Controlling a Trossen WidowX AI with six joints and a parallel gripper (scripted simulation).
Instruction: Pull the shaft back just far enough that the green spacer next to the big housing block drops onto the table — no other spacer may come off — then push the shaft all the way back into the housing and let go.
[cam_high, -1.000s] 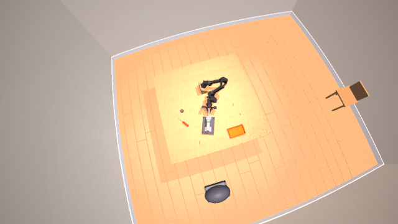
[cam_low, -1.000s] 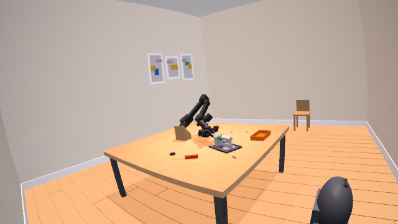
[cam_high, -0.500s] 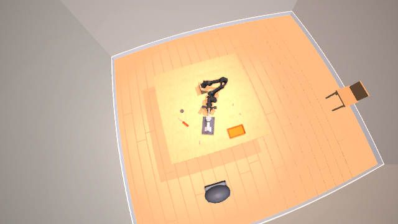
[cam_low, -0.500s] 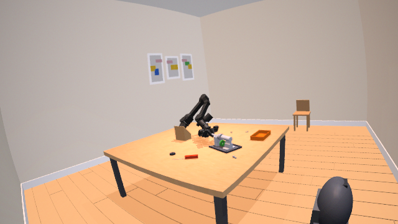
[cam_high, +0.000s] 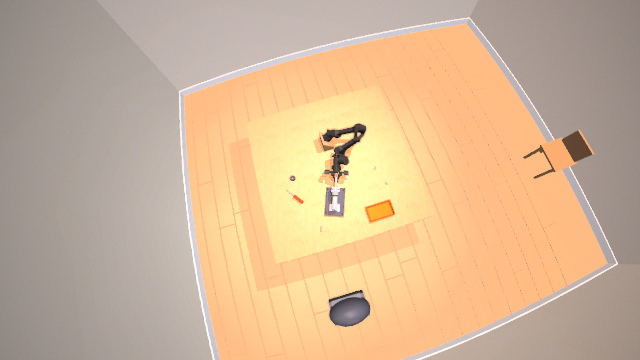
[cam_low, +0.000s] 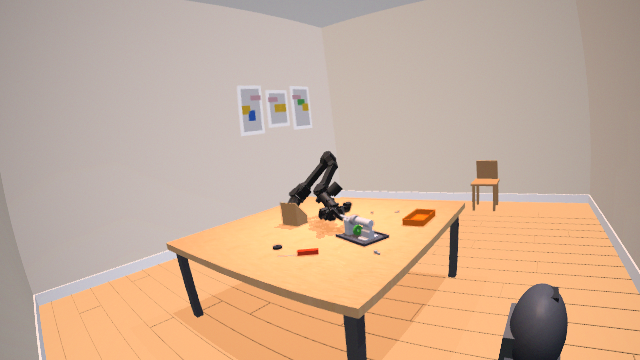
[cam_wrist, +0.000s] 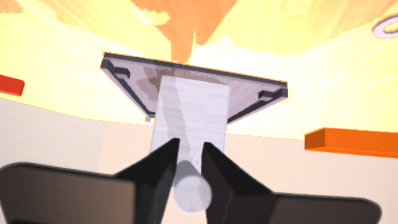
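Now: gripper tip 10 cm short of the small green spacer, 4 cm to the left of it and 3 cm above it. Also, from my gripper tip: light grey shaft 3 cm ahead, 2 cm above, 1 cm to the right; small dark disc 32 cm to the right, 17 cm behind, 6 cm below; red screwdriver 35 cm to the right, 6 cm below, 2 cm behind.
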